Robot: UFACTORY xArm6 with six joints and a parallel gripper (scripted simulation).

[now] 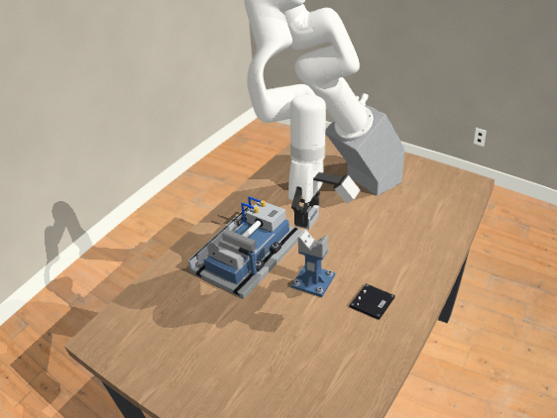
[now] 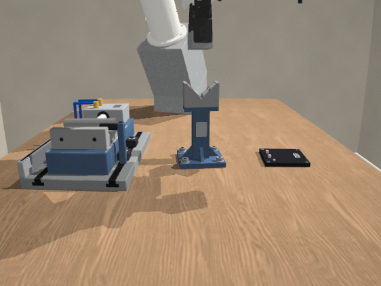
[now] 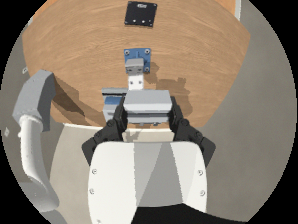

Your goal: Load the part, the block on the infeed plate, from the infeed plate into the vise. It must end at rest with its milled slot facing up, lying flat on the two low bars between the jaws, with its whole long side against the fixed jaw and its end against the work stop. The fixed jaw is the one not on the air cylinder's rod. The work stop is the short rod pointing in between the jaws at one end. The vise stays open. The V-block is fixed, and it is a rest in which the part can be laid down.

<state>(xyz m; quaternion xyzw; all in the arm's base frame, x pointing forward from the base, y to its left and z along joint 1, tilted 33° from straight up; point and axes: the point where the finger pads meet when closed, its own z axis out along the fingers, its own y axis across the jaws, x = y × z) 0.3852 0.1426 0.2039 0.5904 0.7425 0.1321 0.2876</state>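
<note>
My hand is 210 mm to the left of the fixed jaw, 170 mm above it and 80 mm short of it. The rest, counted from my hand: blue work stop post: 190 mm below, 140 mm to the right, 50 mm ahead; black stop rod: 160 mm to the right, 160 mm below, 50 mm ahead; part: right at my hand.
</note>
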